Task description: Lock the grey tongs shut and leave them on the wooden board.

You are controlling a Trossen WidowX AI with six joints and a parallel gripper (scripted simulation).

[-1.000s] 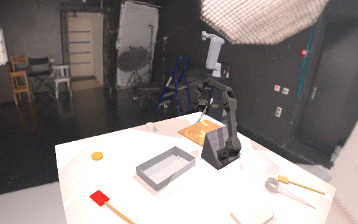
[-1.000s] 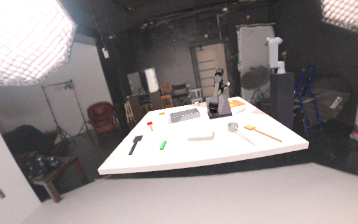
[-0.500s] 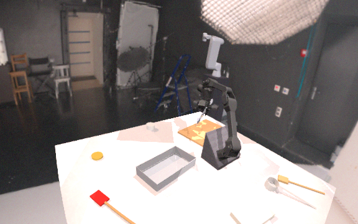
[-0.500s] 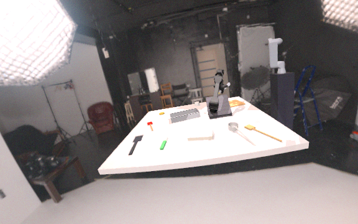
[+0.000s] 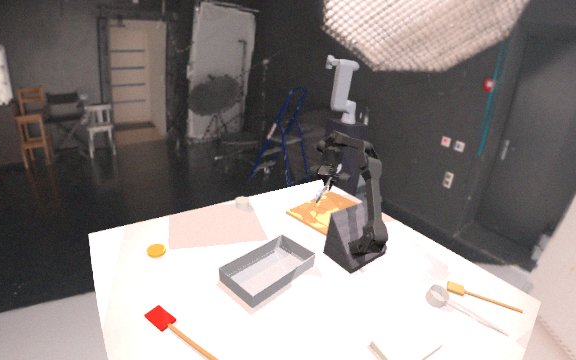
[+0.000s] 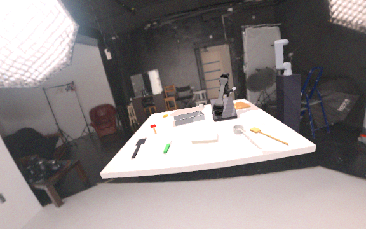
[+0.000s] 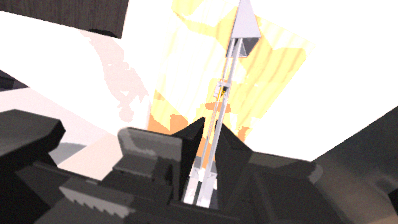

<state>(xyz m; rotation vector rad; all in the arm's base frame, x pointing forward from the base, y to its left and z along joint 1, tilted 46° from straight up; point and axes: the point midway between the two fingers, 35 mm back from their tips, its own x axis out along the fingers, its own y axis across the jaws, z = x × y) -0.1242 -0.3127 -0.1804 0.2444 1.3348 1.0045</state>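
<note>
My gripper tip is 40 mm past the wooden board, 10 mm to the left of it and 120 mm above it. Round my gripper tip: yellow disc 770 mm ahead, 10 mm to the right, 120 mm below; then beige block 260 mm ahead, 720 mm to the left, 110 mm below; then grey roasting tin 440 mm ahead, 250 mm to the left, 100 mm below.
</note>
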